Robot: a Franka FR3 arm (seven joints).
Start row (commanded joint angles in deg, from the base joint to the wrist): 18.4, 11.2, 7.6, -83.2, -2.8, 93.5, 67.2
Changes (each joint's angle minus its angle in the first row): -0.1, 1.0, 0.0, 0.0, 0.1, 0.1, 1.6; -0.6, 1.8, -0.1, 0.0, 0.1, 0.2, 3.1; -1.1, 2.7, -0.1, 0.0, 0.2, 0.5, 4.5; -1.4, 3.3, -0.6, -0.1, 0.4, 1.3, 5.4; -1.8, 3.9, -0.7, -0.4, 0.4, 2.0, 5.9; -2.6, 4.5, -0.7, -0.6, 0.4, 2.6, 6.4; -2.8, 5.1, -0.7, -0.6, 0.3, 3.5, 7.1; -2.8, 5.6, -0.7, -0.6, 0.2, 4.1, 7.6; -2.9, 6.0, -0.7, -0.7, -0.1, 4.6, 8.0; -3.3, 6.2, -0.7, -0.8, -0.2, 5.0, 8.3; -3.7, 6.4, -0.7, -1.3, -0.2, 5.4, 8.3; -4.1, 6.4, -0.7, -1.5, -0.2, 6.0, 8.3; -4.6, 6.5, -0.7, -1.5, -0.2, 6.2, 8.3; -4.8, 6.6, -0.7, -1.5, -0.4, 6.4, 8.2; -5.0, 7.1, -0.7, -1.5, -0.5, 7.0, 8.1; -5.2, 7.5, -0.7, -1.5, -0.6, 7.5, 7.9
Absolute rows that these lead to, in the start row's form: 18.3, 12.2, 7.6, -83.2, -2.7, 93.6, 68.8; 17.8, 13.0, 7.5, -83.2, -2.7, 93.7, 70.3; 17.3, 13.9, 7.5, -83.2, -2.6, 94.0, 71.7; 17.0, 14.5, 7.0, -83.3, -2.4, 94.8, 72.6; 16.6, 15.1, 6.9, -83.6, -2.4, 95.5, 73.1; 15.8, 15.7, 6.9, -83.8, -2.4, 96.1, 73.6; 15.6, 16.3, 6.9, -83.8, -2.5, 97.0, 74.3; 15.6, 16.8, 6.9, -83.8, -2.6, 97.6, 74.8; 15.5, 17.2, 6.9, -83.9, -2.9, 98.1, 75.2; 15.1, 17.4, 6.9, -84.0, -3.0, 98.5, 75.5; 14.7, 17.6, 6.9, -84.5, -3.0, 98.9, 75.5; 14.3, 17.6, 6.9, -84.7, -3.0, 99.5, 75.5; 13.8, 17.7, 6.9, -84.7, -3.0, 99.7, 75.5; 13.6, 17.8, 6.9, -84.7, -3.2, 99.9, 75.4; 13.4, 18.3, 6.9, -84.7, -3.3, 100.5, 75.3; 13.2, 18.7, 6.9, -84.7, -3.4, 101.0, 75.1
